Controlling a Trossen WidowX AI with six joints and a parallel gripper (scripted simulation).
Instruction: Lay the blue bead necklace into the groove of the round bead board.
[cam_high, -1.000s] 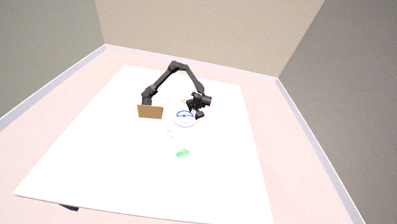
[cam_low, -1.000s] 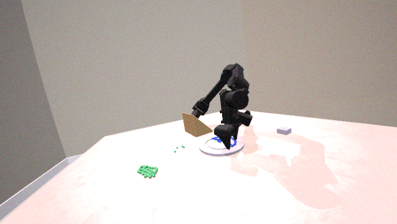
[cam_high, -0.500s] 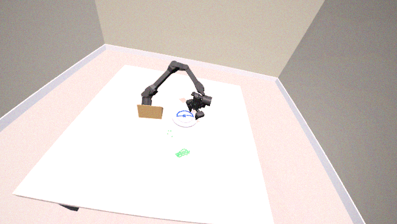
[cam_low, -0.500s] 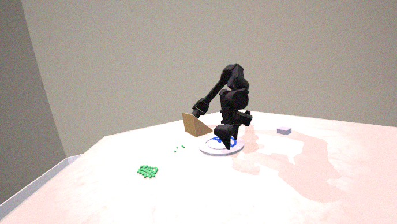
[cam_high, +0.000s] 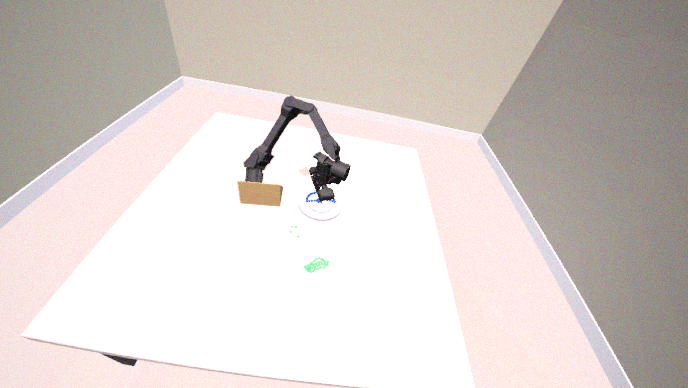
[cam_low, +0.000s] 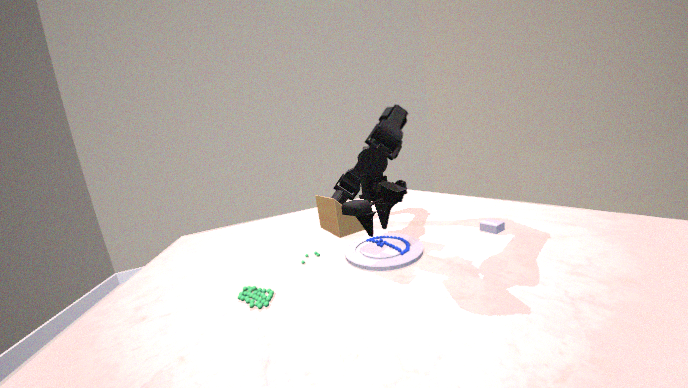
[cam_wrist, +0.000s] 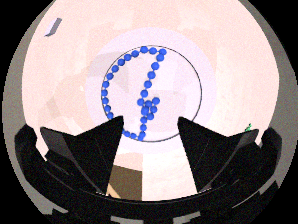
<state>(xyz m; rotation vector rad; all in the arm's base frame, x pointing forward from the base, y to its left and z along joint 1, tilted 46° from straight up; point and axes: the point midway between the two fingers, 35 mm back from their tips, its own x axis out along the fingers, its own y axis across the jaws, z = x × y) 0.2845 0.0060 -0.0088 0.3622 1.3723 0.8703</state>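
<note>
The round white bead board lies 4 cm below my gripper tip and 1 cm ahead of it. Also, from my gripper tip: small grey block 30 cm to the left, 12 cm ahead, 4 cm below.
</note>
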